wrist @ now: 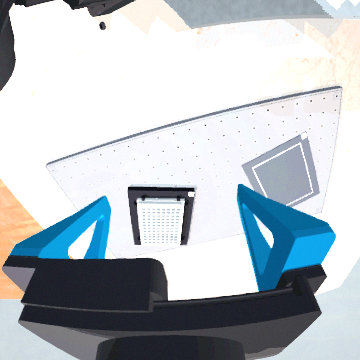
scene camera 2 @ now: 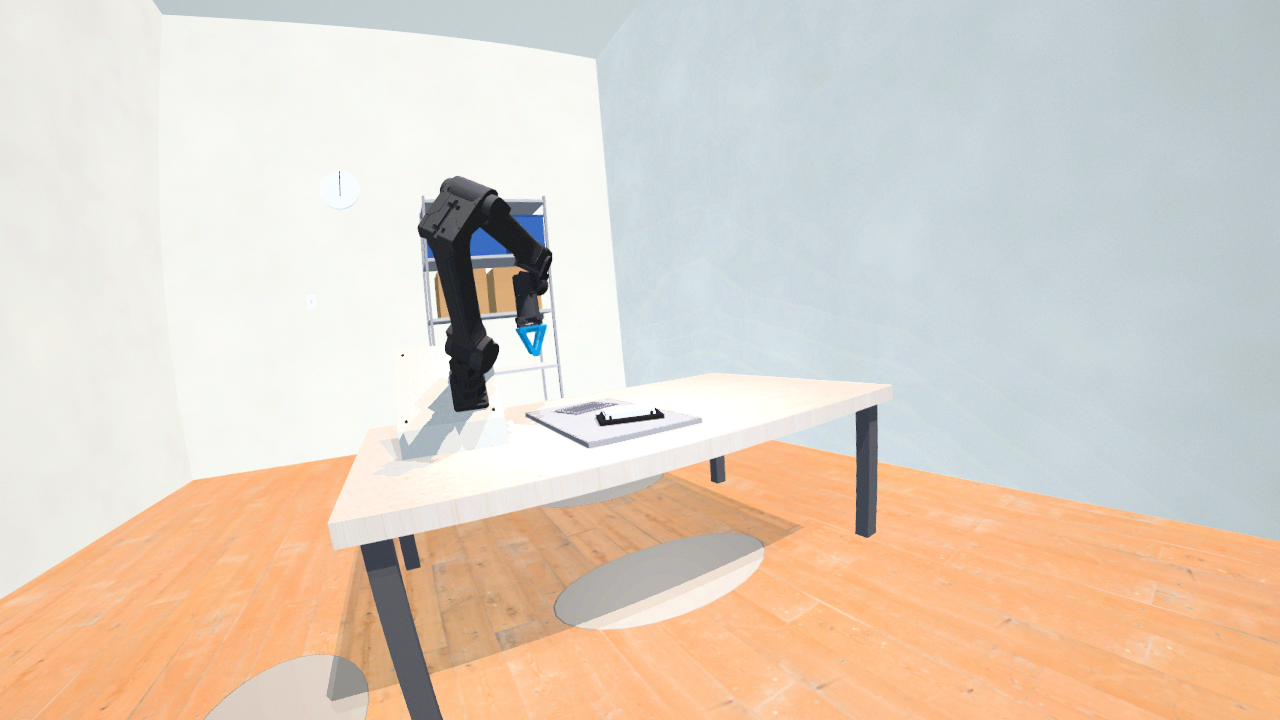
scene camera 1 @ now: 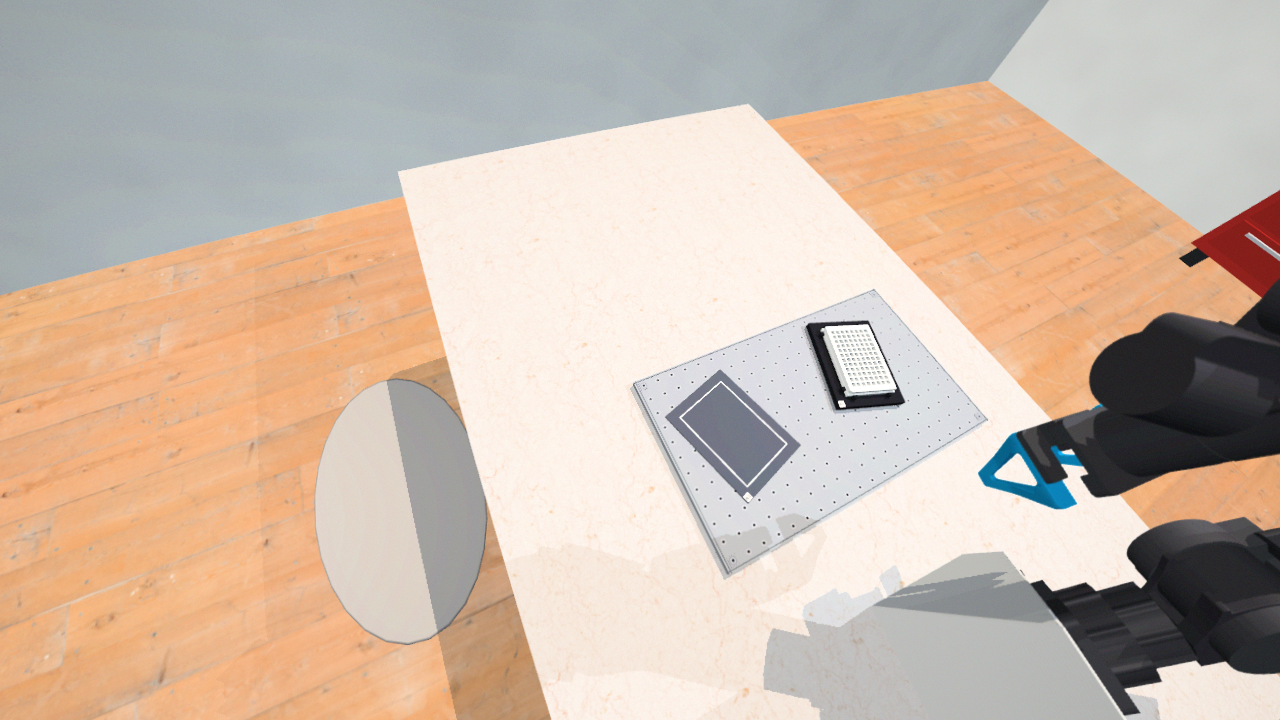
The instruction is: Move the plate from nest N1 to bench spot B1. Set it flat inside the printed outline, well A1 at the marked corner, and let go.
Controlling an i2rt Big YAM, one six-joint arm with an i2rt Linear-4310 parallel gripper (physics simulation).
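Seen in the pictures: gripper, fingertip midpoint: point(wrist: 171, 196) point(scene camera 2: 534, 355) point(scene camera 1: 1014, 467); arm's base at its link origin: point(scene camera 2: 468, 390) point(scene camera 1: 1067, 641).
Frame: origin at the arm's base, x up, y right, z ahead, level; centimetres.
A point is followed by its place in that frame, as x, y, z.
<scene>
The white well plate point(scene camera 1: 859, 360) @(-9.9, 7.2, 38.5) point(scene camera 2: 630, 411) @(-9.6, 11.4, 37.9) point(wrist: 160, 221) @(-9.6, 7.1, 37.6) sits in the black nest point(scene camera 1: 841, 394) @(-10.9, 1.3, 34.5) point(scene camera 2: 617, 420) @(-11.1, 12.3, 33.8) point(wrist: 134, 220) @(-10.9, 12.5, 37.5), which has a white mark at one corner. The printed outline point(scene camera 1: 735, 431) @(-11.9, -17.9, 35.1) point(wrist: 285, 172) @(-11.9, -18.0, 33.2) is a white rectangle on a dark grey patch, with a white mark point(scene camera 1: 747, 497) @(-11.9, -20.8, 25.9) point(wrist: 303, 135) @(-11.9, -20.7, 25.9) at one corner; nothing lies on it. My gripper point(scene camera 2: 534, 352) @(6.8, 0.8, 17.5) point(wrist: 171, 196) @(6.8, 0.8, 17.5) is open and empty, with blue fingers. It hangs high above the bench, well clear of the plate. In the wrist view the plate shows between the fingers, nearer the left one.
A grey perforated board point(scene camera 1: 805, 474) @(-12.1, -10.9, 25.6) point(scene camera 2: 590, 438) @(-12.1, 21.1, 23.5) point(wrist: 210, 135) @(-12.1, -4.6, 23.0) carries the nest and the outline. It lies on the pale table point(scene camera 1: 554, 268) @(-13.4, -35.2, 75.4) point(scene camera 2: 760, 402) @(-13.4, 14.8, 76.9). The black arm point(scene camera 1: 1181, 402) @(26.4, -7.9, 19.8) point(scene camera 2: 460, 286) @(21.8, 30.2, -1.1) stands at the table's end. A shelf unit point(scene camera 2: 552, 340) stands behind the arm.
</scene>
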